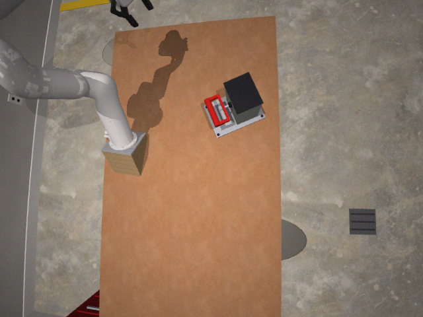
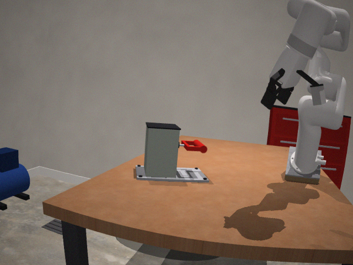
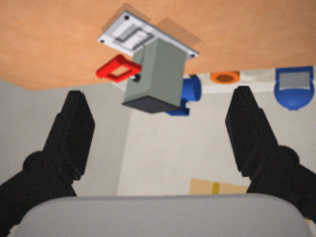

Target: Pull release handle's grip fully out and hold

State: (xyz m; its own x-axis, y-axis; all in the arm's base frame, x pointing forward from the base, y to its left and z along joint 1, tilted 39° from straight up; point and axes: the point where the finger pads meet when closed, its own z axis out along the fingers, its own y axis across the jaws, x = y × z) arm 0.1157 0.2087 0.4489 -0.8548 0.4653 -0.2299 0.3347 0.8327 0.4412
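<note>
Now: the release handle grip 330 mm ahead of my hand, 240 mm to the right of it and 190 mm below it. The rest, counted from my hand: grey base plate (360 mm ahead, 220 mm to the right, 290 mm below).
</note>
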